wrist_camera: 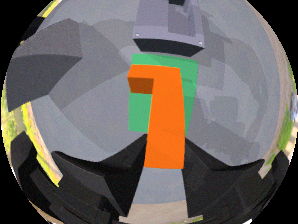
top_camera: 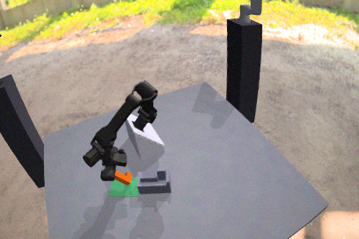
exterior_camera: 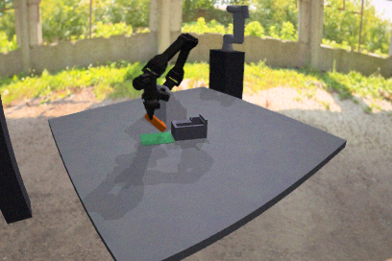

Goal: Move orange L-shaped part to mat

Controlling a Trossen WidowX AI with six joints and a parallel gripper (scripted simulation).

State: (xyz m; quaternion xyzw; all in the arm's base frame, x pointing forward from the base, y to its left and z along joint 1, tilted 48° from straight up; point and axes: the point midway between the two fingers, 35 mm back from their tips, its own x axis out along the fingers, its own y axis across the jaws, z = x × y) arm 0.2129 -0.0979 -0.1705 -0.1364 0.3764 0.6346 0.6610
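My gripper tip is 10 mm short of the green mat, 20 mm to the right of it and 120 mm above it. From my gripper tip the other things lie so: orange L-shaped part (40 mm to the left, 30 mm below).
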